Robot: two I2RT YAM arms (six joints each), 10 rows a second.
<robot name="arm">
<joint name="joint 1" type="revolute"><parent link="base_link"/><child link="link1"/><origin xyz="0.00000 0.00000 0.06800" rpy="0.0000 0.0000 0.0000"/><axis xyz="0 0 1"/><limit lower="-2.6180" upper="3.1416"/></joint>
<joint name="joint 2" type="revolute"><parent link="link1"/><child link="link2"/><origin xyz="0.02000 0.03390 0.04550" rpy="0.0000 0.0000 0.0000"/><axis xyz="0 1 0"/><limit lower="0.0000" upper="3.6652"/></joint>
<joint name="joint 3" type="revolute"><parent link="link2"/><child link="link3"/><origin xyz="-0.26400 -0.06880 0.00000" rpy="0.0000 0.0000 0.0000"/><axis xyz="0 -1 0"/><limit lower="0.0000" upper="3.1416"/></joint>
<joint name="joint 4" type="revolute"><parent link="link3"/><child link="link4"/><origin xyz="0.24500 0.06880 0.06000" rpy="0.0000 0.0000 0.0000"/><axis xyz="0 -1 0"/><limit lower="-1.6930" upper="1.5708"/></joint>
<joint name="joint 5" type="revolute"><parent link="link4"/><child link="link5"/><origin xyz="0.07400 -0.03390 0.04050" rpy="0.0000 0.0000 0.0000"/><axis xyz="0 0 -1"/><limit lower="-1.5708" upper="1.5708"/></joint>
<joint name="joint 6" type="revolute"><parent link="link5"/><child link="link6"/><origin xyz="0.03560 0.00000 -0.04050" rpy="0.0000 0.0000 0.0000"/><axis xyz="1 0 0"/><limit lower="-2.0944" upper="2.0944"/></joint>
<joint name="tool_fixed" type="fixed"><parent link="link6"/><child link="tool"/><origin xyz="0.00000 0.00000 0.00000" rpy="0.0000 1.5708 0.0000"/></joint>
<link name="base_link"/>
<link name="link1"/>
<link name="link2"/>
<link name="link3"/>
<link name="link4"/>
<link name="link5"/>
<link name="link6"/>
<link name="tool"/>
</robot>
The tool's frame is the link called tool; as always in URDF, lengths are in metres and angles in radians.
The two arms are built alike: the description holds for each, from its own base.
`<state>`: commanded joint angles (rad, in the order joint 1, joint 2, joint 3, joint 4, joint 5, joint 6); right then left.
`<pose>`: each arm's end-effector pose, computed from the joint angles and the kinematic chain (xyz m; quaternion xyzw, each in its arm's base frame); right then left.
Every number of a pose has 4 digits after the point. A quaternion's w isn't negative.
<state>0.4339 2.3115 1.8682 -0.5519 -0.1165 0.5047 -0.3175 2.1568 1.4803 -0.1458 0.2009 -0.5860</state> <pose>0.4562 0.2159 0.1657 0.0174 0.9572 0.1779 0.2275 0.4431 -0.1531 0.1471 -0.0876 0.9227 -0.2428 0.2865</pose>
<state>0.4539 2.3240 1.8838 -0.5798 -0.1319 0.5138 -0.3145 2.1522 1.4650 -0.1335 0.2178 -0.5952</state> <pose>0.4518 0.2256 0.1628 0.0108 0.9603 0.1824 0.2107 0.4413 -0.1516 0.1455 -0.0900 0.9215 -0.2508 0.2827</pose>
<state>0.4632 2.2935 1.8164 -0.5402 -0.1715 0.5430 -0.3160 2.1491 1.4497 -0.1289 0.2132 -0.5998</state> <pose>0.4420 0.2276 0.1595 0.0148 0.9586 0.2034 0.1988 0.4387 -0.1513 0.1426 -0.0928 0.9227 -0.2484 0.2797</pose>
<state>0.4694 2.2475 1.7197 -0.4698 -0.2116 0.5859 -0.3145 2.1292 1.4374 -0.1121 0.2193 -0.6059</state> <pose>0.4302 0.2266 0.1564 0.0257 0.9540 0.2291 0.1919 0.4372 -0.1504 0.1490 -0.0933 0.9180 -0.2561 0.2881</pose>
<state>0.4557 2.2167 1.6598 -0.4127 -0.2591 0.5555 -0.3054 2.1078 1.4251 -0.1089 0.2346 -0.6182</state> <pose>0.4269 0.2194 0.1564 0.0090 0.9479 0.2502 0.1971 0.4356 -0.1460 0.1550 -0.0992 0.9144 -0.2650 0.2895</pose>
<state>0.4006 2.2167 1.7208 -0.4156 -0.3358 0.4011 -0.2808 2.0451 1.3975 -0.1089 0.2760 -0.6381</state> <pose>0.4456 0.2014 0.1755 -0.0539 0.9329 0.2701 0.2322 0.4305 -0.1343 0.1741 -0.1080 0.9047 -0.2872 0.2955</pose>
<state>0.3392 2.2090 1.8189 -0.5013 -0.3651 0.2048 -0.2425 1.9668 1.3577 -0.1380 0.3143 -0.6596</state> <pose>0.4617 0.1764 0.2044 -0.1226 0.9210 0.2529 0.2696 0.4208 -0.1154 0.1928 -0.1261 0.8985 -0.3014 0.2933</pose>
